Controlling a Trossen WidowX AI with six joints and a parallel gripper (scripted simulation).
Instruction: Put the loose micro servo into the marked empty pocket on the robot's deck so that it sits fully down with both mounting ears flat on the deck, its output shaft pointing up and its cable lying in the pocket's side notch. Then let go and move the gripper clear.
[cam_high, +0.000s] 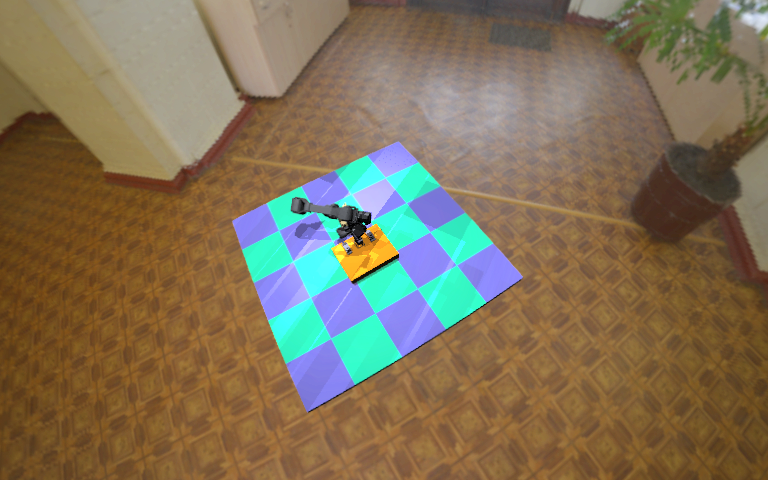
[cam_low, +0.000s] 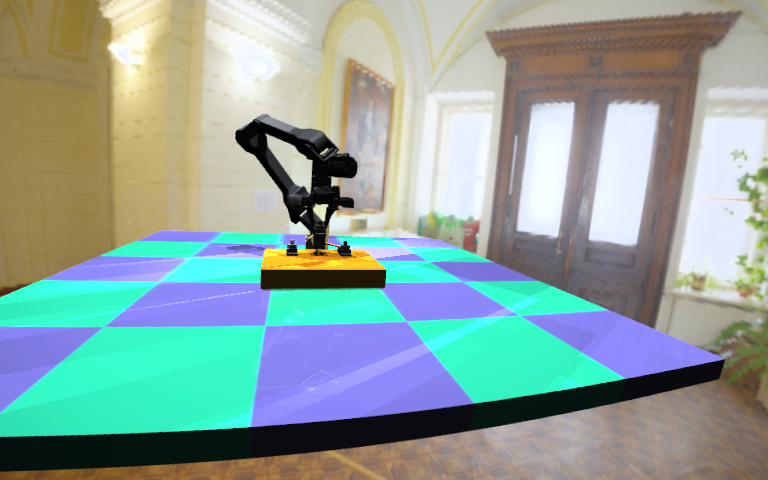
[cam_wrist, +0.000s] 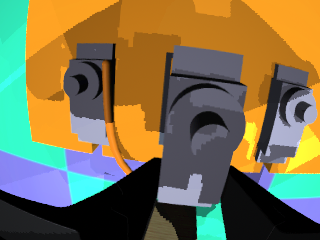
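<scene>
The orange deck lies 12 cm ahead of my gripper tip and 9 cm below it.
</scene>
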